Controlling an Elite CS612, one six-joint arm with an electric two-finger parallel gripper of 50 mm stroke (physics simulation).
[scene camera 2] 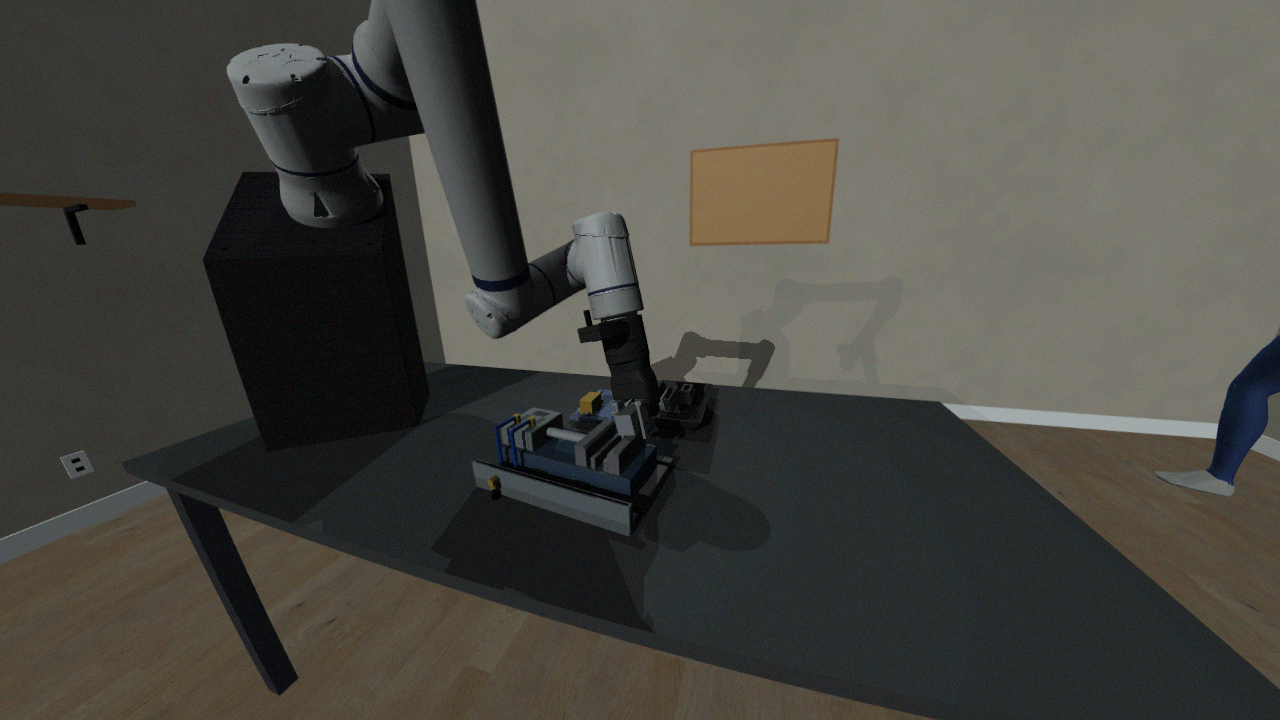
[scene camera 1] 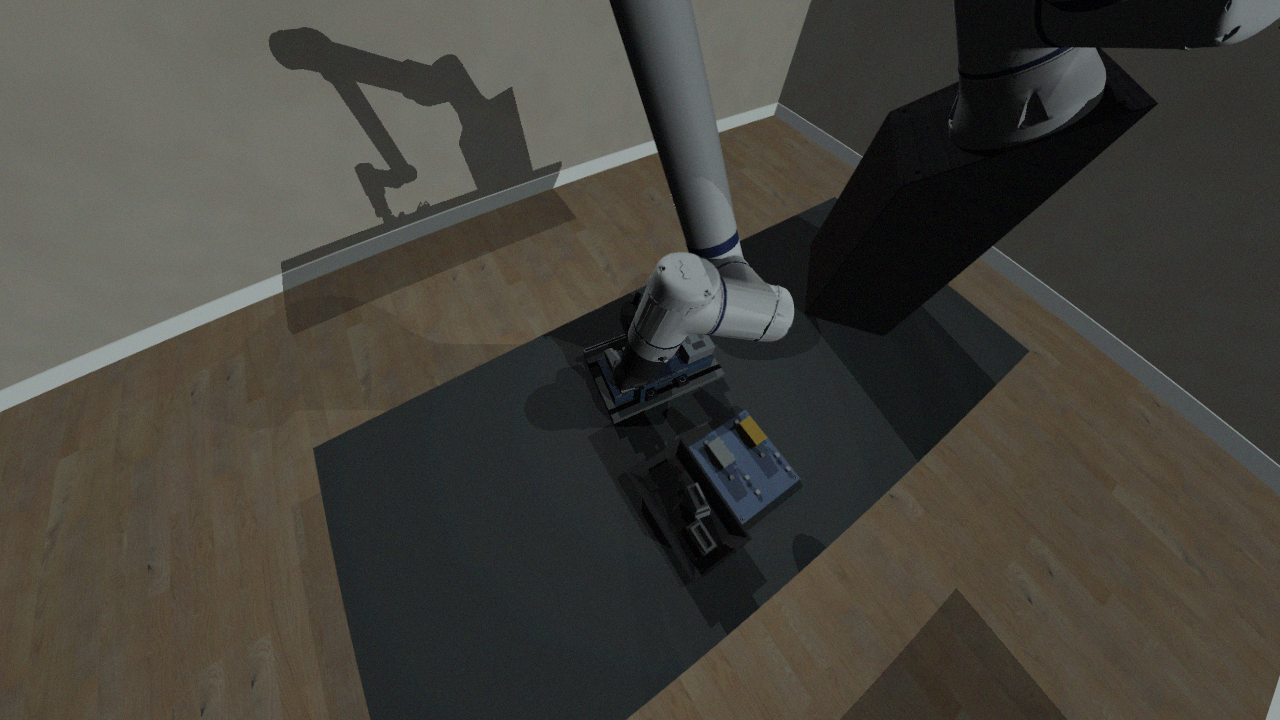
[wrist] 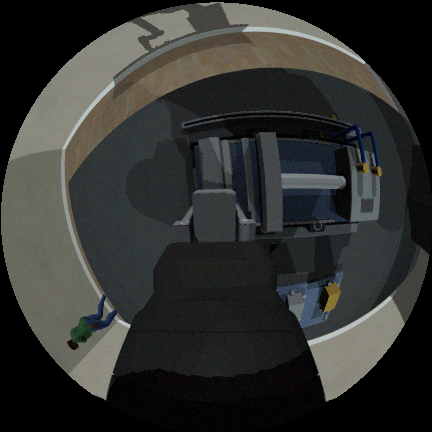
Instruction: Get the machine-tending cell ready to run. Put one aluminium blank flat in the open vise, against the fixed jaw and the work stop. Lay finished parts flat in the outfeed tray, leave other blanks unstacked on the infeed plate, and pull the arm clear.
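Where they show: gripper, between the fingertips: [scene camera 2: 636,436] [scene camera 1: 621,380] [wrist: 214,212]; arm's base, origin of its link: [scene camera 2: 336,202] [scene camera 1: 1018,112].
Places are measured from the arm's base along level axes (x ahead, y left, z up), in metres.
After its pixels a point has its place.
My gripper [scene camera 2: 633,405] [wrist: 214,212] {x 0.735, y -0.108, z -0.435 m} is shut on a grey aluminium blank [scene camera 2: 630,419] {x 0.733, y -0.136, z -0.391 m} [wrist: 214,212] {x 0.720, y -0.117, z -0.386 m}. The blank is tilted and held above the near side of the vise [scene camera 1: 662,386] {x 0.645, y -0.069, z -0.500 m} [scene camera 2: 572,461] {x 0.643, y -0.171, z -0.460 m}, close to its jaw end. In the wrist view the fixed jaw [wrist: 209,162] lies beyond the blank, and the moving jaw [wrist: 270,185] stands to its right; the blank hides part of the vise bed. Another grey blank [scene camera 1: 718,452] {x 0.638, y 0.130, z -0.476 m} [wrist: 295,301] {x 0.632, y 0.102, z -0.485 m} lies on the blue infeed plate [scene camera 1: 775,488] {x 0.570, y 0.257, z -0.512 m} [wrist: 311,314] {x 0.570, y 0.210, z -0.512 m}. Two grey frame-like parts [scene camera 1: 696,499] {x 0.735, y 0.179, z -0.478 m} [scene camera 1: 702,537] {x 0.766, y 0.242, z -0.487 m} are in the dark outfeed tray [scene camera 1: 726,549] {x 0.739, y 0.285, z -0.487 m}; whether both lie flat is unclear.
A yellow block [scene camera 1: 751,431] {x 0.547, y 0.134, z -0.476 m} [scene camera 2: 590,402] {x 0.554, y 0.104, z -0.479 m} [wrist: 331,298] {x 0.546, y 0.119, z -0.476 m} sits on the infeed plate among small pegs. Blue hoses [scene camera 2: 499,443] {x 0.511, y -0.179, z -0.441 m} [wrist: 361,145] {x 0.546, y -0.158, z -0.410 m} rise at the vise's far end. The black robot pedestal [scene camera 1: 877,241] {x 0.144, y -0.016, z -0.238 m} [scene camera 2: 313,349] {x 0.037, y -0.144, z -0.308 m} stands on the table. A person [scene camera 2: 1242,420] [wrist: 82,330] stands beyond the table.
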